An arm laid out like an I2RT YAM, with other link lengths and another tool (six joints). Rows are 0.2 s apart.
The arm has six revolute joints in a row. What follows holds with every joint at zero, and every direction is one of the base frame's. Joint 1 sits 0.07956 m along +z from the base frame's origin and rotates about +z. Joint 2 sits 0.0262 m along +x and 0.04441 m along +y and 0.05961 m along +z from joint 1 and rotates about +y. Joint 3 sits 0.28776 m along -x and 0.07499 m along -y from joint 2 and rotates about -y. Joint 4 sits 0.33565 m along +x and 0.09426 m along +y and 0.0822 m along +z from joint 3 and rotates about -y. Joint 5 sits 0.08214 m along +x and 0.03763 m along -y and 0.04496 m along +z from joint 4 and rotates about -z. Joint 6 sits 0.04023 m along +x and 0.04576 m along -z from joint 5 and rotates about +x. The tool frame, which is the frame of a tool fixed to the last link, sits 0.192 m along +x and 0.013 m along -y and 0.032 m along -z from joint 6; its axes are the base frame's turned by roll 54.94, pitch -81.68 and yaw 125.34 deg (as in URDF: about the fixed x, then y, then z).
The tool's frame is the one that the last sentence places.
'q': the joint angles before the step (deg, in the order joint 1, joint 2, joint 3, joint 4, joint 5, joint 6). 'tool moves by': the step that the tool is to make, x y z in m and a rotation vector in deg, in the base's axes. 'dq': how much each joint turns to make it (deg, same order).
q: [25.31, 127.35, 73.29, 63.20, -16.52, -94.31]
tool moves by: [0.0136, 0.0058, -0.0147, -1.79, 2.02, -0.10]
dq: [-0.08, 1.84, 3.09, -4.06, -0.08, -0.78]
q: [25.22, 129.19, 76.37, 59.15, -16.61, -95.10]
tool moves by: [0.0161, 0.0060, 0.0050, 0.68, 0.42, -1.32]
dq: [0.44, 2.01, 4.38, -2.29, 1.84, 0.62]
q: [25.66, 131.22, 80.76, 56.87, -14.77, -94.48]
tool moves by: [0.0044, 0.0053, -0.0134, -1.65, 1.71, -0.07]
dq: [0.26, 0.80, 1.25, -2.91, 0.27, -0.79]
